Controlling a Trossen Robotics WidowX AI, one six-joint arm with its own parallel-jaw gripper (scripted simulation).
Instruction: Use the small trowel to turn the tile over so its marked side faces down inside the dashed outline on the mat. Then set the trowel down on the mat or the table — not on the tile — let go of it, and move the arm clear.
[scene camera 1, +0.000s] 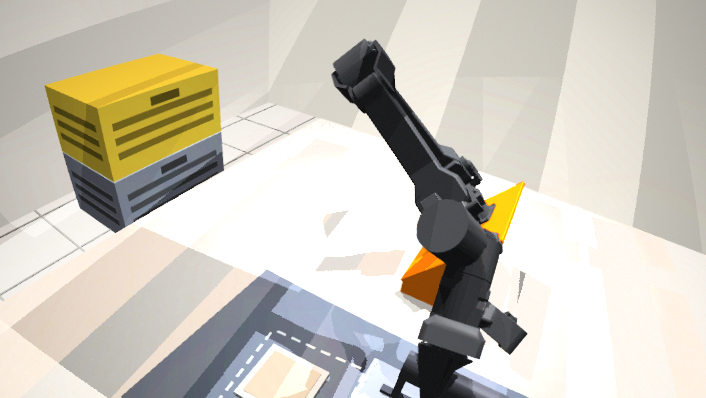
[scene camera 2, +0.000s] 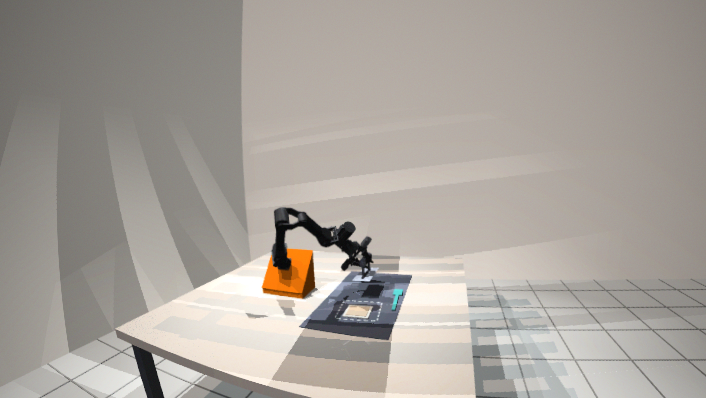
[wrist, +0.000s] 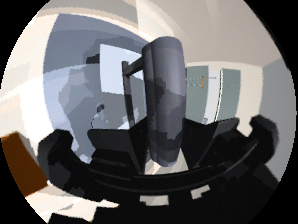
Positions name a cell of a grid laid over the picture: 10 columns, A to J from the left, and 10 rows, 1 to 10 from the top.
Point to my gripper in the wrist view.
F6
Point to a grey mat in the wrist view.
At C5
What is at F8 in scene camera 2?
A grey mat.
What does my gripper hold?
A black bar-shaped stand.
